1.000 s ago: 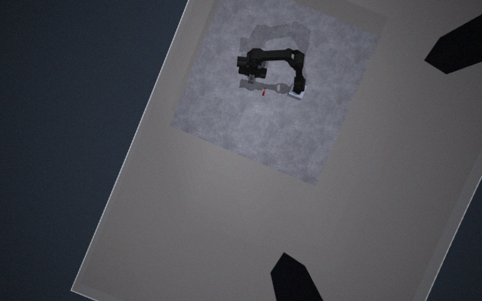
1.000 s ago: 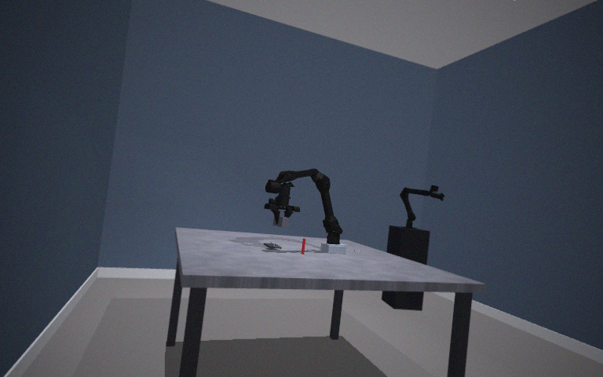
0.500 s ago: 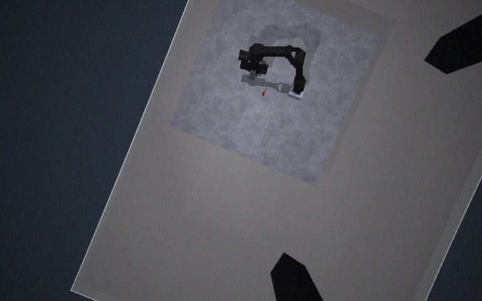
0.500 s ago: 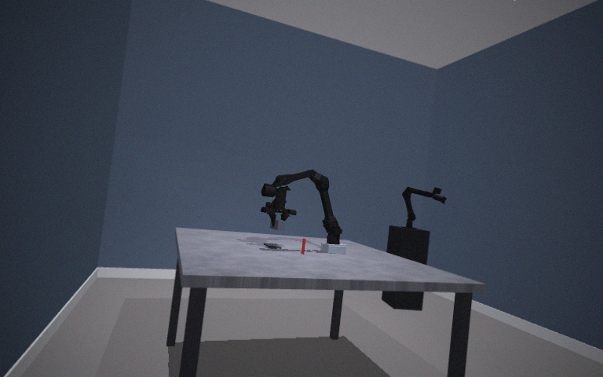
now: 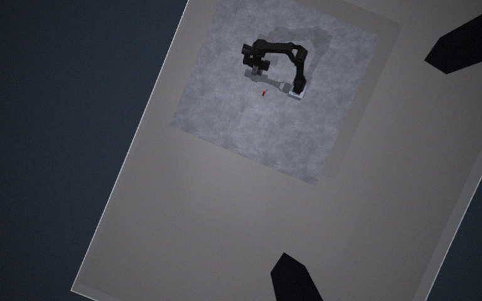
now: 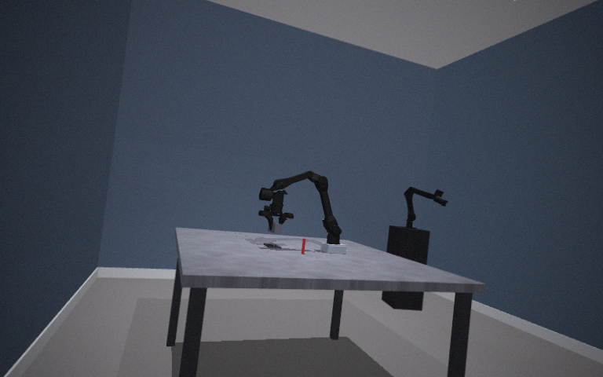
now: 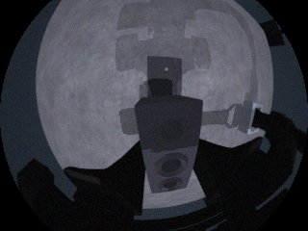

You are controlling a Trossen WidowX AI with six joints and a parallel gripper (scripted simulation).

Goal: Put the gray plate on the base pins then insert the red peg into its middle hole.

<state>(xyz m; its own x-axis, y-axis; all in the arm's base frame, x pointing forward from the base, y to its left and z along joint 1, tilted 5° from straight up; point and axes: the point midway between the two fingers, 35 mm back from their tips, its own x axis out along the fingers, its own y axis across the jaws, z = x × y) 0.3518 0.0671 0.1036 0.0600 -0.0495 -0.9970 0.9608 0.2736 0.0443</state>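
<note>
The dark base lies 10 mm behind my gripper tip, 60 mm to the right of it and 90 mm below it. The rest, counted from my gripper tip: red peg (150 mm behind, 100 mm to the left, 60 mm below); then gray plate (30 mm above).
</note>
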